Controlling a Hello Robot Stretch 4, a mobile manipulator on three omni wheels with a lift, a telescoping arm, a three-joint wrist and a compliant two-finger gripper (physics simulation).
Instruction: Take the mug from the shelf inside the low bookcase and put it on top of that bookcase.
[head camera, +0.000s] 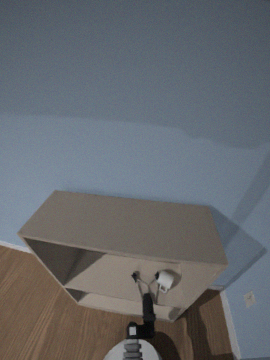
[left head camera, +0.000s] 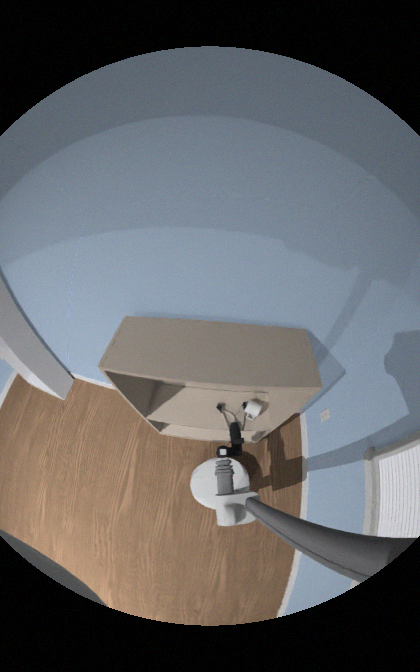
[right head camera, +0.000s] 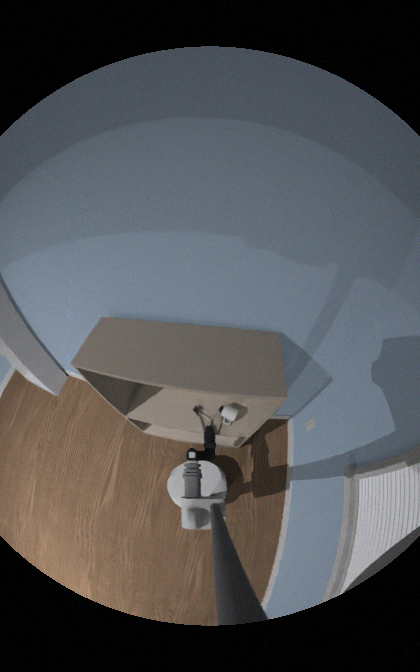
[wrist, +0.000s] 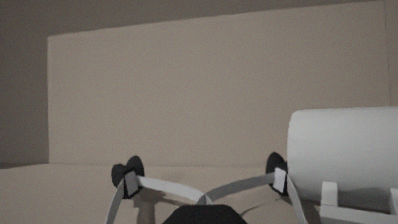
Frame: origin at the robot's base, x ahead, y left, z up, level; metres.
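Seen in the pictures: gripper, between the fingertips: (head camera: 145, 271) (wrist: 204, 168).
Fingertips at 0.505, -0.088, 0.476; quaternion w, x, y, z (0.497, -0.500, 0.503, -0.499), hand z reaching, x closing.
Pixels of each thing's top centre, then the offset from my fingertips to it, as dx, dy, dz. Level surfaces: height alone.
- white mug, centre of its top: (wrist: 347, 107) (head camera: 165, 278) -0.068, -0.116, +0.061
- Wooden floor, height of its surface: dz -0.504
- wall outlet, centre of its top: (head camera: 253, 296) -0.169, -0.697, -0.047
The white mug (head camera: 165, 280) (left head camera: 253, 408) (right head camera: 230, 413) (wrist: 345, 150) lies on its side on the shelf inside the low bookcase (head camera: 135, 220) (left head camera: 210, 350) (right head camera: 185, 355), towards the right. Its handle points to the front. In the wrist view its right part is cut off by the frame edge. My gripper (head camera: 146, 276) (left head camera: 232, 406) (right head camera: 209, 409) (wrist: 204, 168) is open, inside the bookcase, with nothing between its fingers. The mug is outside them, to the right. The right fingertip is at the mug's left end; I cannot tell if they touch.
The bookcase's top board is above my gripper and its side panel is right of the mug. A blue wall (head camera: 135, 155) (left head camera: 200, 270) stands behind. Wooden floor (head camera: 50, 300) (left head camera: 125, 475) lies in front. A wall outlet (head camera: 249, 299) (left head camera: 325, 415) and a window (left head camera: 400, 490) are at the right.
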